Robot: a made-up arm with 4 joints. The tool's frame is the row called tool. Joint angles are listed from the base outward. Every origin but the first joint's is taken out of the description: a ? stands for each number. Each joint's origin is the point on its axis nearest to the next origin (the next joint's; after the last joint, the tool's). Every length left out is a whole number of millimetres.
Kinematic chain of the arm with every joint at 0, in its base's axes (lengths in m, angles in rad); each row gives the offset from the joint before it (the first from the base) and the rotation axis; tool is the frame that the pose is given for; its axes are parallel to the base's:
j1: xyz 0 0 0.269 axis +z
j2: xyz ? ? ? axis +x
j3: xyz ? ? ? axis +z
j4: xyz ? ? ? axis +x
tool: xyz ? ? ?
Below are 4 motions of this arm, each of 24 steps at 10 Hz.
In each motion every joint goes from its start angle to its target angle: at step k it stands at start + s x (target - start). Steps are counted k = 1, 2, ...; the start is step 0. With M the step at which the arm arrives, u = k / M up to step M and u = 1 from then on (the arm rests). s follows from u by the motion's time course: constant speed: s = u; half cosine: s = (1 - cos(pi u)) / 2; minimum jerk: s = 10 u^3 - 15 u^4 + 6 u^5.
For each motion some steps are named. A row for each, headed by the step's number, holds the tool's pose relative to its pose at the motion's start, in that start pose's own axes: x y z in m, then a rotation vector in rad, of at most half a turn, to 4 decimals.
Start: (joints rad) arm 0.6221 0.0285 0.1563 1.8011
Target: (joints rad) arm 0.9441 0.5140 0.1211 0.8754
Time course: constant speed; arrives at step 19
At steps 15, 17, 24:
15: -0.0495 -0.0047 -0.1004 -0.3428 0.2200 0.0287
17: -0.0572 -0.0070 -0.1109 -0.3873 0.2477 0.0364
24: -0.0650 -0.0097 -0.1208 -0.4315 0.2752 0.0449

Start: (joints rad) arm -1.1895 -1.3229 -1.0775 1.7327
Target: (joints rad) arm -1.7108 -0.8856 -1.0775 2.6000
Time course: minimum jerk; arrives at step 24
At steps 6, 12, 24:
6: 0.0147 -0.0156 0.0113 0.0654 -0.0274 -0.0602
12: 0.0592 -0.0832 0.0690 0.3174 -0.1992 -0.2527
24: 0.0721 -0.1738 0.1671 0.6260 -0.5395 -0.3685

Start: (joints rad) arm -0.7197 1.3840 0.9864 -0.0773
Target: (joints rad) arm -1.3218 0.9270 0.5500 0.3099
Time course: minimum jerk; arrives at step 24
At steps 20, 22, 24:
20: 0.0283 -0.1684 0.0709 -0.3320 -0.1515 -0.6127
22: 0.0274 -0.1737 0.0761 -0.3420 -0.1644 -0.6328
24: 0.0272 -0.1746 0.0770 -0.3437 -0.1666 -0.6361

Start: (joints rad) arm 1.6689 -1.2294 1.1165 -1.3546
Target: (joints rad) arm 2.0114 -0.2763 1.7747 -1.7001
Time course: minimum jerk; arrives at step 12
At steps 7, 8, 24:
7: -0.0318 -0.1999 0.1679 -0.2407 -0.6190 -0.5944
8: -0.0626 -0.2348 0.2015 -0.3093 -0.7393 -0.7362
24: -0.1240 -0.2783 0.2473 -0.4209 -0.9130 -0.9669

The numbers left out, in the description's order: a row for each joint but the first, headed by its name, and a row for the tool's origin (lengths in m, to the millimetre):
j2: 0.146 0.038 0
j3: 0 0.077 0.054
j4: 0.223 0.003 0
tool: 0 0.117 -0.052

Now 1 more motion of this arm.
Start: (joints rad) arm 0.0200 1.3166 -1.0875 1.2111
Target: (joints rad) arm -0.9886 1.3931 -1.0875 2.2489
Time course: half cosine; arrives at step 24
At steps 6, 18, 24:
6: 0.0008 0.0373 0.0586 0.2839 -0.0509 0.0443
18: -0.0584 0.0308 0.3402 1.6458 -0.1761 0.3845
24: -0.0746 -0.0015 0.3785 1.9223 -0.1712 0.4832

